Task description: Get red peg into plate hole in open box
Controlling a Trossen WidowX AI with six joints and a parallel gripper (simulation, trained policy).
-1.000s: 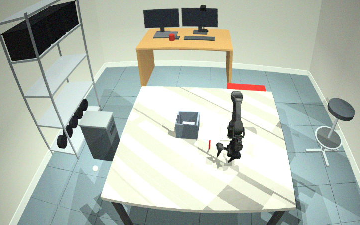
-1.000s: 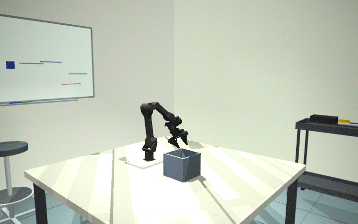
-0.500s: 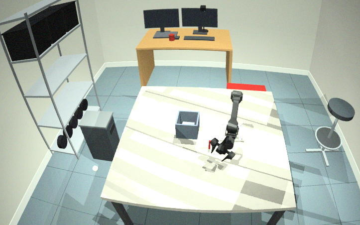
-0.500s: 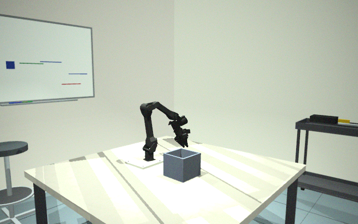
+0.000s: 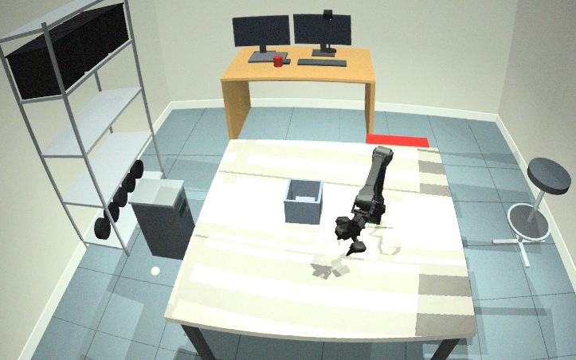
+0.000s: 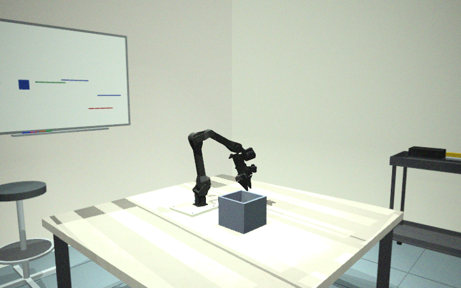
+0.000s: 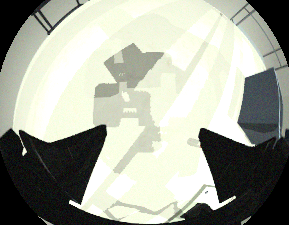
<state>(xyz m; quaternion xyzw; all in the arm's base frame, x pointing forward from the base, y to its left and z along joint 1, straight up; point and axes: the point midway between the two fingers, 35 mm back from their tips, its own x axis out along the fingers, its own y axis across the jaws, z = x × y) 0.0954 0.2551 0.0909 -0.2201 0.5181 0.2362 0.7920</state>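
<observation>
Right now my gripper tip is 110 mm to the left of the red peg, 40 mm short of it and 30 mm above it. Also, from my gripper tip: pale plate (250 mm to the right, 230 mm ahead, 30 mm below).
</observation>
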